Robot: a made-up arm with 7 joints.
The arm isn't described. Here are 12 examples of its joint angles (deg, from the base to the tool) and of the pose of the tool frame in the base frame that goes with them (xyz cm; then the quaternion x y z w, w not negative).
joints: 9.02 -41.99 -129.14 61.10 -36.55 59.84 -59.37
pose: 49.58 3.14 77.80 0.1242 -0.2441 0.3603 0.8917
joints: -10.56 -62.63 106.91 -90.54 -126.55 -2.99 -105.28
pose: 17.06 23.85 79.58 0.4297 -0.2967 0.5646 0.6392
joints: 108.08 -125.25 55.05 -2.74 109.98 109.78 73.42
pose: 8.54 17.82 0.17 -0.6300 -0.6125 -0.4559 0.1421
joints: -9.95 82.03 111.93 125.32 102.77 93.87 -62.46
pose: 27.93 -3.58 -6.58 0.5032 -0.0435 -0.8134 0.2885
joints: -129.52 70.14 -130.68 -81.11 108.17 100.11 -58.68
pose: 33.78 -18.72 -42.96 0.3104 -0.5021 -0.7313 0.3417
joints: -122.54 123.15 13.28 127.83 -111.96 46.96 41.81
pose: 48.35 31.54 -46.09 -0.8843 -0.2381 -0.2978 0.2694
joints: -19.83 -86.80 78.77 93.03 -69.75 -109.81 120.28
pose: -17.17 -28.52 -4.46 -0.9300 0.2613 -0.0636 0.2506
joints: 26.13 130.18 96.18 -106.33 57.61 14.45 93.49
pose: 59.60 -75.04 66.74 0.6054 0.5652 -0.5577 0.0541
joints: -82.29 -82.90 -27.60 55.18 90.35 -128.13 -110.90
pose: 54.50 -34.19 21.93 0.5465 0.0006 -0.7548 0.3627
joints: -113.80 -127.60 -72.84 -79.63 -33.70 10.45 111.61
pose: -12.58 -29.12 3.55 -0.9186 -0.3783 0.0144 0.1129
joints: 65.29 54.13 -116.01 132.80 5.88 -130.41 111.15
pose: 55.94 19.24 -6.47 -0.7778 0.3539 -0.4035 0.3270
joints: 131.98 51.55 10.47 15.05 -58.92 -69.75 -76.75
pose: 44.84 86.02 7.38 -0.2456 -0.4652 0.3668 0.7673
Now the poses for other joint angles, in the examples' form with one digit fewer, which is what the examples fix.
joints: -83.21 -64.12 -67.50 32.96 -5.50 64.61 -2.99
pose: 10.6 -44.8 50.3 0.178 -0.301 0.057 0.935
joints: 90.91 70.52 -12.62 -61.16 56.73 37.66 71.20
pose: 69.7 -30.6 75.5 -0.211 -0.421 0.839 0.273
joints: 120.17 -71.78 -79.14 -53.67 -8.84 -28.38 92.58
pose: 28.6 78.1 6.6 -0.394 0.116 -0.571 0.711
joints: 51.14 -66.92 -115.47 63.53 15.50 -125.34 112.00
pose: 56.9 -3.3 9.1 -0.671 -0.692 -0.216 0.159
